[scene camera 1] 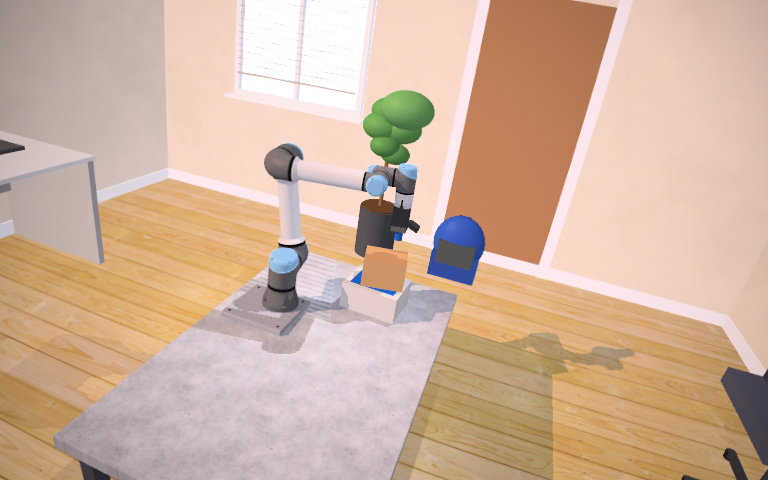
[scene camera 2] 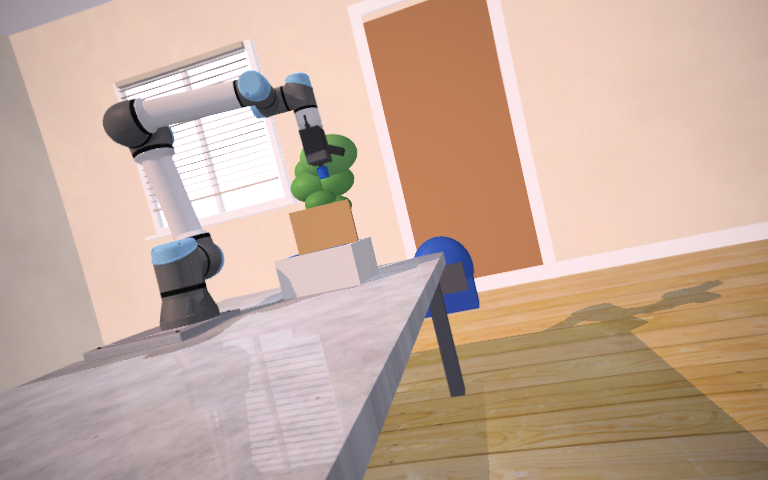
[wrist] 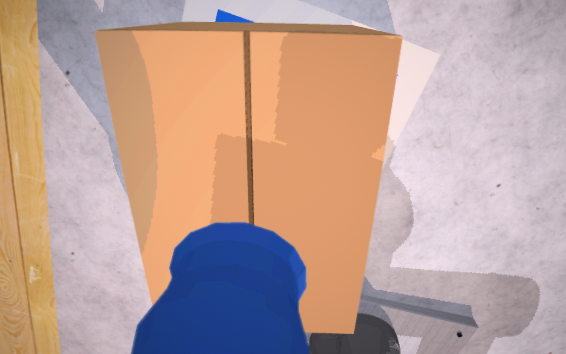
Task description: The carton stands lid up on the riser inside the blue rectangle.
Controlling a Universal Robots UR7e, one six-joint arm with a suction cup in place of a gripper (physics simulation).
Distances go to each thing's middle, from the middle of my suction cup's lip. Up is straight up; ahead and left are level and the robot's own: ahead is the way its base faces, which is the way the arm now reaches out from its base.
Right now the brown carton [scene camera 2: 330, 225] is 40 mm behind my suction cup and 160 mm below it. From my suction cup the other things lie so: white riser [scene camera 2: 352, 264] 50 mm behind, 290 mm below.
